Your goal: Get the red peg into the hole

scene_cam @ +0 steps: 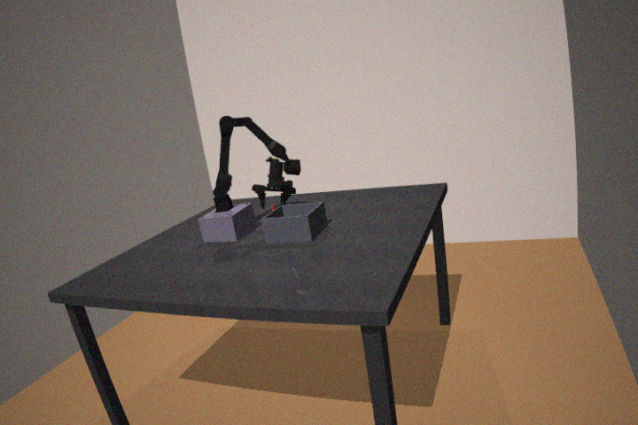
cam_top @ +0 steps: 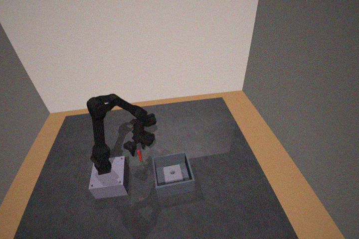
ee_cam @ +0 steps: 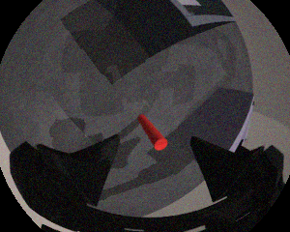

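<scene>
Right now my gripper tip is 3 cm above the red peg. From my gripper tip the other things lie so: grey box (18 cm to the right, 16 cm ahead, 4 cm below); then plate (18 cm to the right, 16 cm ahead, 2 cm below).
</scene>
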